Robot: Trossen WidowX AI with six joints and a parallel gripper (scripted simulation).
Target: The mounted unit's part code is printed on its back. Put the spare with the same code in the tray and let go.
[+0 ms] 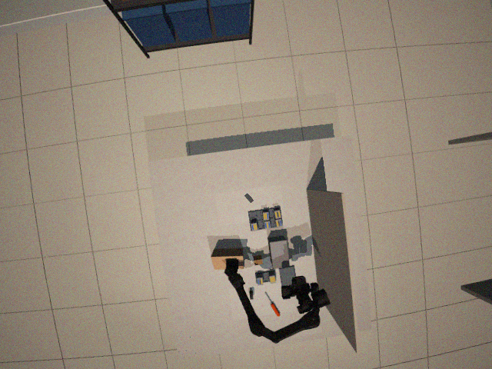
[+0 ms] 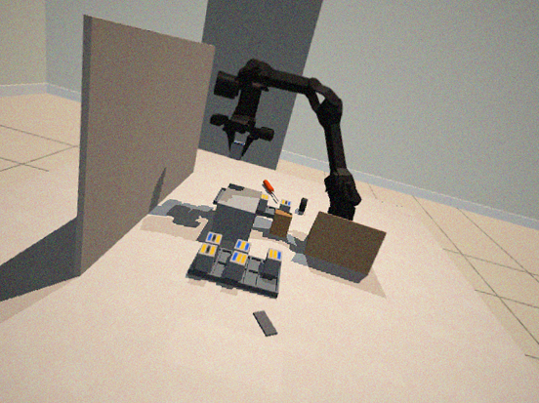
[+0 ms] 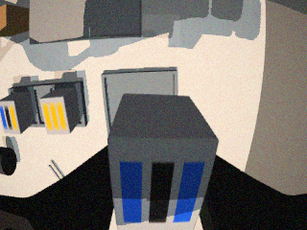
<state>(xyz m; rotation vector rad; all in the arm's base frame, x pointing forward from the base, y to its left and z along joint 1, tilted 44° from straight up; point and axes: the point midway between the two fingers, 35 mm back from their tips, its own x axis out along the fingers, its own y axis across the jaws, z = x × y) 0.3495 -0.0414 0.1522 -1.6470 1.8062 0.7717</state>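
Right now my gripper tip is 10 mm past the grey rimmed tray, 50 mm to the left of it and 170 mm above it. From my gripper tip the other things lie so: grey spare block (20 mm above); then mounted unit (60 mm behind, 150 mm to the left, 120 mm below); then tall brown panel (180 mm ahead, 140 mm to the left, 50 mm above).
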